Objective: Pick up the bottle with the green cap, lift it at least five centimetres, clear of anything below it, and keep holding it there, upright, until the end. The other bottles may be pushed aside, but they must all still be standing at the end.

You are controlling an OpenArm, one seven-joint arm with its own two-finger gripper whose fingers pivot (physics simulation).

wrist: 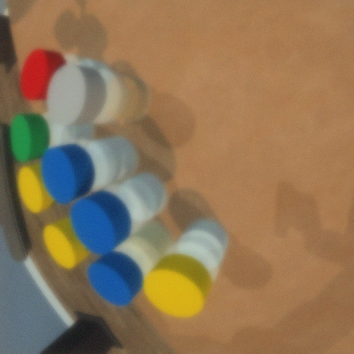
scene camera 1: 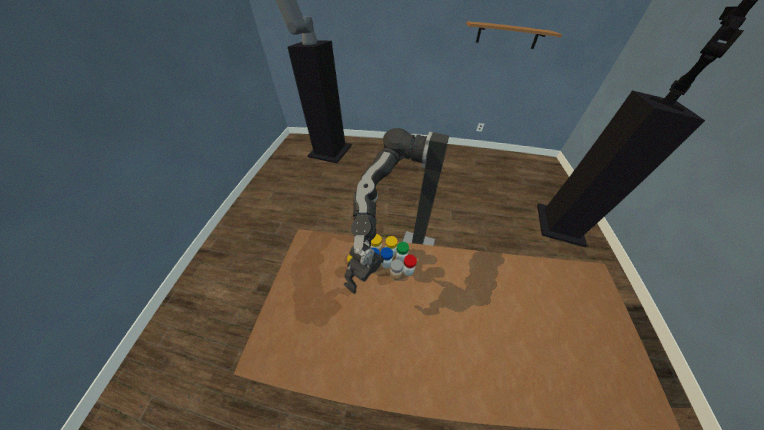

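Observation:
The green-capped bottle (scene camera 1: 402,248) (wrist: 30,137) stands upright on the brown mat (scene camera 1: 454,368) (wrist: 280,75). In the scene view it is behind the red-capped bottle (scene camera 1: 410,261) (wrist: 41,75) and the grey-capped bottle (scene camera 1: 396,268) (wrist: 70,95), right of a yellow-capped bottle (scene camera 1: 391,243) and behind-right of a blue-capped bottle (scene camera 1: 386,255) (wrist: 67,173). Other bottles partly hide its body. My gripper (scene camera 1: 365,275) is open, over the left part of the group, left of the green-capped bottle and apart from it.
In the wrist view, more blue-capped bottles (wrist: 100,222) (wrist: 115,278) and yellow-capped bottles (wrist: 177,286) (wrist: 65,243) (wrist: 35,188) stand close together. The arm hides some bottles in the scene view. The arm's dark post (scene camera 1: 430,192) rises behind the group.

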